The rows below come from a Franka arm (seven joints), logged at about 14 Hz.
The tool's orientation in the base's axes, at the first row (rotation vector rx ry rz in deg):
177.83 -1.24 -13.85
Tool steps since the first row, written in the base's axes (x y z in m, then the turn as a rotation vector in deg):
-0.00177 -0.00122 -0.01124 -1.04 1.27 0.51
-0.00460 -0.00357 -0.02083 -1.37 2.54 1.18
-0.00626 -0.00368 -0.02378 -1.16 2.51 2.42
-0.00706 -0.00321 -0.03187 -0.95 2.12 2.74
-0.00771 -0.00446 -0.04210 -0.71 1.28 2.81
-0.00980 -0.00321 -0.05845 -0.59 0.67 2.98
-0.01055 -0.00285 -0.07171 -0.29 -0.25 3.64
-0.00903 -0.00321 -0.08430 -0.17 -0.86 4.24
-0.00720 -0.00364 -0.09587 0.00 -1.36 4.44
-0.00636 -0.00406 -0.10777 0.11 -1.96 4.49
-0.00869 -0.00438 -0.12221 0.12 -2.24 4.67
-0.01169 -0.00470 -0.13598 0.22 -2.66 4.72
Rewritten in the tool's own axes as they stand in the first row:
0.00001 0.00091 0.01141 -1.13 -1.24 -0.38
-0.00127 0.00301 0.02138 -1.58 -2.49 -1.02
-0.00245 0.00305 0.02455 -1.56 -2.42 -2.28
-0.00200 0.00235 0.03265 -1.40 -2.03 -2.62
-0.00104 0.00331 0.04289 -1.16 -1.19 -2.70
-0.00059 0.00160 0.05933 -1.05 -0.58 -2.87
0.00071 0.00086 0.07253 -0.85 0.36 -3.54
0.00416 0.00084 0.08474 -0.81 0.99 -4.14
0.00777 0.00090 0.09589 -0.66 1.49 -4.35
0.01044 0.00096 0.10752 -0.55 2.09 -4.40
0.01038 0.00089 0.12215 -0.57 2.37 -4.57
0.00955 0.00084 0.13623 -0.47 2.79 -4.62

